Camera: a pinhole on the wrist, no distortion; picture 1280 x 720 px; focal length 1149.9 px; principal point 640.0 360.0 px. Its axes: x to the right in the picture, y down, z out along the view. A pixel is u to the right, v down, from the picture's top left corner.
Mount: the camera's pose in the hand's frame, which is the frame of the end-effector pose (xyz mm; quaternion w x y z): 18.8 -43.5 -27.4 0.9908 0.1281 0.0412 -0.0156
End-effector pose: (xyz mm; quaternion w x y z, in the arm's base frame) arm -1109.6 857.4 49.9 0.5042 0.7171 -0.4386 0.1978
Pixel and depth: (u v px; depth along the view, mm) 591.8 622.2 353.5
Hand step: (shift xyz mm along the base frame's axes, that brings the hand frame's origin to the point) 11.5 -309.4 -143.6
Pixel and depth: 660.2 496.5 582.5
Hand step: 58.0 -513.4 -240.5
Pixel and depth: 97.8 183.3 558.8
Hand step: 27.8 -343.4 -504.5
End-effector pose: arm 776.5 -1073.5 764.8 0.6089 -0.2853 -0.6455 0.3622
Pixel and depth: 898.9 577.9 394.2
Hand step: -369.3 28.0 143.1
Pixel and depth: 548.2 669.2 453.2
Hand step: -439.3 -58.0 48.1
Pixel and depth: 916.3 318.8 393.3
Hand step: -339.6 -16.8 214.0
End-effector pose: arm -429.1 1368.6 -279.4 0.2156 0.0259 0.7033 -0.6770
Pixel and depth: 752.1 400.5 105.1
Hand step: -35.9 -86.3 51.1
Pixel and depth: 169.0 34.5 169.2
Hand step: 26.9 -125.6 138.2
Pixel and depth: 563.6 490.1 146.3
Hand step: -8.6 -125.0 54.8
